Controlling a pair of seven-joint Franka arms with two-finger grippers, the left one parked.
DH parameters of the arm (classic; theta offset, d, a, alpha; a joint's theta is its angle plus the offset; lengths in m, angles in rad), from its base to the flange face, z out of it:
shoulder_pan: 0 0.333 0 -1.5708
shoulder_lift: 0 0 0 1.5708
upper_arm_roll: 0 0.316 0.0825 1.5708
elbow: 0 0 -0.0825 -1.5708
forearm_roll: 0 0.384 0 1.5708
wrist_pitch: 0 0 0.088 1.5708
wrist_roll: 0 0.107 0 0
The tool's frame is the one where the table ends.
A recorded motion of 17 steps. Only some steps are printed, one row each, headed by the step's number.
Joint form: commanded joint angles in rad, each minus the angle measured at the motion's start. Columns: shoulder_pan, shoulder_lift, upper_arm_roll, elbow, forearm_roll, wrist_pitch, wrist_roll.
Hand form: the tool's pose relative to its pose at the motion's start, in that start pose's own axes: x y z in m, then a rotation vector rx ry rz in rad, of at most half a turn. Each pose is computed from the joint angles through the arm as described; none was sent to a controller.
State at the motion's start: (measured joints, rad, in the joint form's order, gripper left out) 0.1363 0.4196 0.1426 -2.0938 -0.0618 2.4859 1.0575
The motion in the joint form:
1: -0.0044 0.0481 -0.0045 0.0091 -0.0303 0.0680 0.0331
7: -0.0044 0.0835 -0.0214 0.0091 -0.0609 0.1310 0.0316
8: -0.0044 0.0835 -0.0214 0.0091 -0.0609 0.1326 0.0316
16: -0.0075 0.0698 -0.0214 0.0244 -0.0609 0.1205 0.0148
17: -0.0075 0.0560 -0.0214 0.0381 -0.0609 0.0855 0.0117
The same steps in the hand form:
1: 0.0065 -0.0021 0.0184 0.0208 0.0238 0.0180
7: 0.0147 0.0009 0.0338 0.0363 0.0515 0.0057
8: 0.0148 0.0008 0.0336 0.0377 0.0522 0.0056
16: 0.0201 -0.0032 0.0209 0.0497 0.0643 -0.0072
17: 0.0224 -0.0053 0.0107 0.0406 0.0644 -0.0091

